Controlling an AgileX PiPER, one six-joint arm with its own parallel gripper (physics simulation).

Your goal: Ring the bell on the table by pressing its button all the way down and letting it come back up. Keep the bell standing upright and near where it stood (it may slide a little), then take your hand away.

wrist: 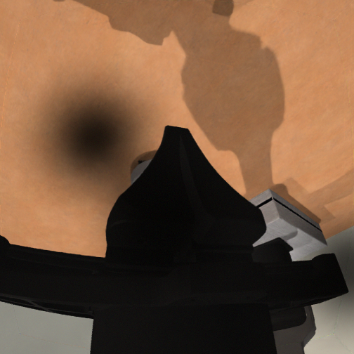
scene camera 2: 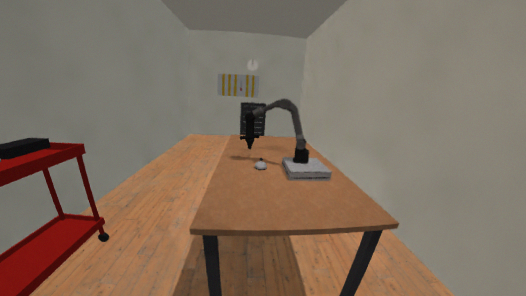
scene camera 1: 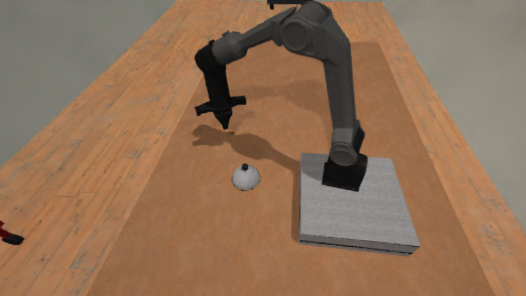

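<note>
A white domed bell (scene camera 1: 246, 178) (scene camera 2: 260, 166) with a small black button (scene camera 1: 244, 167) on top stands upright on the brown table (scene camera 1: 210, 240) (scene camera 2: 280, 210). In the wrist view a sliver of the bell (wrist: 136, 172) shows at the left edge of the fingers, which hide the rest of it and its button. My gripper (scene camera 1: 225, 128) (scene camera 2: 250, 148) (wrist: 173, 140) is shut and empty, its fingertips together and pointing down. It hangs above the table, beyond the bell and a little to its left in both scene views, apart from it.
The arm stands on a grey block (scene camera 1: 350, 215) (scene camera 2: 307, 170) (wrist: 287, 227) to the right of the bell. A red cart (scene camera 2: 87, 192) stands on the floor left of the table. A dark slatted panel (scene camera 2: 259, 120) shows behind the gripper in the second scene view.
</note>
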